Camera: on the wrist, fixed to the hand. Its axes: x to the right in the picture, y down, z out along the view.
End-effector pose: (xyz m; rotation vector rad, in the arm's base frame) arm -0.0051 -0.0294 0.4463 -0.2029 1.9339 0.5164
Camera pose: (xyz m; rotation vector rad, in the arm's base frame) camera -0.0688 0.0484 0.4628 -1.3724 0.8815 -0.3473
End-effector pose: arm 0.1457 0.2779 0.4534 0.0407 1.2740 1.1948
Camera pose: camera 0.0613 0.3210 0.4906 -0.6397 0.5103 -0.0997
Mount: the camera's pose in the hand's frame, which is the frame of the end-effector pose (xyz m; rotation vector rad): 0.0186 0.0972 -0.0240 -0.1314 -0.4258 -1.5387
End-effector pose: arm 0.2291 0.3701 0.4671 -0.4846 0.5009 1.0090
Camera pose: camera 0.1476 0.4118 0.4226 -0.5703 -0.3633 -0.3634
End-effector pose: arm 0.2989 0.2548 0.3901 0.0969 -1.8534 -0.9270
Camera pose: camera 0.3415 0.3013 0.4701 -1.3812 1.7663 2.0378
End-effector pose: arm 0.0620 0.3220 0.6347 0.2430 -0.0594 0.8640
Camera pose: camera -0.0008 0.4021 0.6324 0.2638 -0.2787 -0.7296
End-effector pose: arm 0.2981 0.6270 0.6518 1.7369 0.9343 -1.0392
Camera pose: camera 0.3980 0.6203 0.6703 0.3529 1.9888 -2.0514
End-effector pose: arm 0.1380 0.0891 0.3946 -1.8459 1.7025 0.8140
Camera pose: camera 0.0443 0.0497 0.4016 -2.1185 -0.2397 0.4995
